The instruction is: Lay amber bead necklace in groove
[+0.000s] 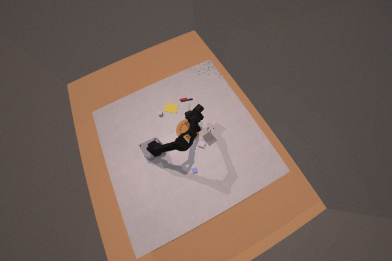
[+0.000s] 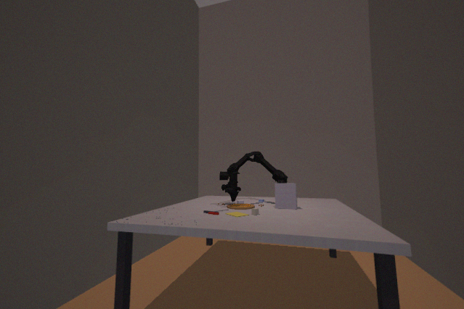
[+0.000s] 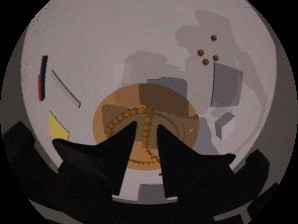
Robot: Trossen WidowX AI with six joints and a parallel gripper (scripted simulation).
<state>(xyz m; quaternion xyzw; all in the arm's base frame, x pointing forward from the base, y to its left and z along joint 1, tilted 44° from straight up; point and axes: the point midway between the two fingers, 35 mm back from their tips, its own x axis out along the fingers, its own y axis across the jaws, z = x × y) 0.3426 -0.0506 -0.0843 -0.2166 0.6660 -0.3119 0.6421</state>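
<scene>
The round bead board is 5 cm behind my gripper tip and 3 cm below it. Also, from my gripper tip: thin grey bar 5 cm ahead, 17 cm to the left, 4 cm below; yellow pad 8 cm behind, 27 cm to the left, 4 cm below; grey square plate 6 cm ahead, 16 cm to the right, 4 cm below.
</scene>
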